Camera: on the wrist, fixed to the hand. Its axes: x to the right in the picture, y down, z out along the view.
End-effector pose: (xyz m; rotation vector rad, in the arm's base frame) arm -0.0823 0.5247 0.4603 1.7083 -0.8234 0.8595
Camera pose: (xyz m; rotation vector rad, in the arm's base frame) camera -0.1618 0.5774 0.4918 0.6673 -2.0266 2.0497
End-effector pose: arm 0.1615 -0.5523 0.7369 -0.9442 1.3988 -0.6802
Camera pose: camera 0.0808 -0.5114 0.6934 0.4922 1.7603 0.4135
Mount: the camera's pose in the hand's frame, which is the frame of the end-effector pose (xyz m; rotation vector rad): -0.0205 0.0684 -0.0706 0.0925 0.2128 1.6194
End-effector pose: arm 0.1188 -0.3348 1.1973 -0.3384 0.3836 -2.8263
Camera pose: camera 0.1352 -0.3763 1.1074 0.2453 0.3174 -1.2628
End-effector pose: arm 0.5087 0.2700 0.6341 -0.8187 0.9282 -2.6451
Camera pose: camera 0.4867 0.2604 0.5366 0.2837 0.8676 -1.2777
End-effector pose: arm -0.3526 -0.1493 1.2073 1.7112 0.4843 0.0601
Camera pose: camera -0.3735 -0.0989 1.2916 1.7706 -0.8615 1.3787
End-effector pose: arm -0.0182 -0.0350 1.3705 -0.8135 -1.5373 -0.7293
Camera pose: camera 0.0791 -0.0567 1.3584 -1.4704 -0.3469 0.4545
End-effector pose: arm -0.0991 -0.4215 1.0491 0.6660 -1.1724 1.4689
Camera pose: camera -0.1455 -0.3597 0.9850 0.6165 1.4188 -2.6409
